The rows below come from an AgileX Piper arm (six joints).
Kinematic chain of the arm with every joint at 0, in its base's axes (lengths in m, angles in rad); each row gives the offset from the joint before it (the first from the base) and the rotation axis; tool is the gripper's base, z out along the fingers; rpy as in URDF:
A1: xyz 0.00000 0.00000 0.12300 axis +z
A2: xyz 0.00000 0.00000 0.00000 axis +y
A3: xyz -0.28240 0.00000 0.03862 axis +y
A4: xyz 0.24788 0.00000 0.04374 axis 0.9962 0 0.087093
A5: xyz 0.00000 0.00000 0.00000 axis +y
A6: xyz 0.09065 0.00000 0.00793 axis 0.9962 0 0.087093
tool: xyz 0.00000 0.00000 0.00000 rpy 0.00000 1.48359 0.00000
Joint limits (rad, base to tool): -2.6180..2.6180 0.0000..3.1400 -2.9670..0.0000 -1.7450..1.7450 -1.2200..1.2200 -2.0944..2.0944
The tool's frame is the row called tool.
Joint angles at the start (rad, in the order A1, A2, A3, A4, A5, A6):
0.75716, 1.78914, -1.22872, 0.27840, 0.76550, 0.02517
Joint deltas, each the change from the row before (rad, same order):
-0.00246, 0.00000, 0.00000, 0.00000, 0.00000, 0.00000
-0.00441, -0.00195, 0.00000, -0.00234, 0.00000, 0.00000
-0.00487, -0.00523, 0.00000, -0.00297, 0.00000, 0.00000
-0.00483, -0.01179, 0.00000, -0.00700, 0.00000, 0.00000
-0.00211, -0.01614, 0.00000, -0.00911, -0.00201, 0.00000
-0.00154, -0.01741, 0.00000, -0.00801, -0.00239, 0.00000
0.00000, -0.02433, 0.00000, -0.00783, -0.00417, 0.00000
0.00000, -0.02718, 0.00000, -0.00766, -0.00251, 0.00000
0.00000, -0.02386, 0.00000, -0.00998, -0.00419, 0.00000
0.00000, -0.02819, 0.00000, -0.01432, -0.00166, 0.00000
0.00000, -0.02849, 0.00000, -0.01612, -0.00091, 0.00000
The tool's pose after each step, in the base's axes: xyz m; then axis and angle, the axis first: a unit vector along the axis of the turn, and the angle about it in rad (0 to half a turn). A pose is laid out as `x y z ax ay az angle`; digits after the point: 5 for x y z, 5 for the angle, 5 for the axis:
0.25247 0.26121 0.21176 -0.27271 0.94763 0.16621 2.92303
0.25357 0.25986 0.21243 -0.27142 0.94811 0.16557 2.91982
0.25459 0.25815 0.21428 -0.27022 0.94848 0.16544 2.91346
0.25527 0.25583 0.21844 -0.27049 0.94842 0.16531 2.90001
0.25511 0.25386 0.22418 -0.27267 0.94771 0.16583 2.88056
0.25462 0.25195 0.23039 -0.27476 0.94688 0.16710 2.86003
0.25320 0.24992 0.23910 -0.27757 0.94548 0.17038 2.83198
0.25122 0.24745 0.24870 -0.28045 0.94395 0.17407 2.80297
0.24959 0.24507 0.25711 -0.28374 0.94254 0.17638 2.77449
0.24734 0.24182 0.26680 -0.28845 0.94089 0.17754 2.74299
0.24488 0.23825 0.27643 -0.29359 0.93924 0.17785 2.71118

